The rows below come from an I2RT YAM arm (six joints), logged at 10 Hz.
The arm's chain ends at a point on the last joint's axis. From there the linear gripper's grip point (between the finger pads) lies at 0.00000 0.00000 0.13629 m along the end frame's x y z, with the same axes.
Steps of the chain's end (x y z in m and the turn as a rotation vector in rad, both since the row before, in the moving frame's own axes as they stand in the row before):
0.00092, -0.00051, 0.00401, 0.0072, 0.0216, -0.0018
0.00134, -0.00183, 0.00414, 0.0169, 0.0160, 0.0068
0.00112, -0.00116, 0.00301, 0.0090, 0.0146, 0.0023
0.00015, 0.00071, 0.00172, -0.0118, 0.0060, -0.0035
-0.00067, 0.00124, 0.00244, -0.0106, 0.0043, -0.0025
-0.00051, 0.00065, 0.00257, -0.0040, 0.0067, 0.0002
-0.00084, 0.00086, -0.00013, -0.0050, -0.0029, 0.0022
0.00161, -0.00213, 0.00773, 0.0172, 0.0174, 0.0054
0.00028, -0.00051, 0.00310, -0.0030, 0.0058, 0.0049
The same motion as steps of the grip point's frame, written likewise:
0.00386, -0.00149, 0.00397, 0.0072, 0.0216, -0.0018
0.00353, -0.00413, 0.00410, 0.0169, 0.0160, 0.0068
0.00311, -0.00238, 0.00299, 0.0090, 0.0146, 0.0023
0.00097, 0.00232, 0.00171, -0.0118, 0.0060, -0.0035
-0.00008, 0.00268, 0.00243, -0.0106, 0.0043, -0.0025
0.00040, 0.00120, 0.00257, -0.0040, 0.0067, 0.0002
-0.00124, 0.00154, -0.00013, -0.0050, -0.0029, 0.0022
0.00399, -0.00447, 0.00769, 0.0172, 0.0174, 0.0054
0.00107, -0.00010, 0.00310, -0.0030, 0.0058, 0.0049

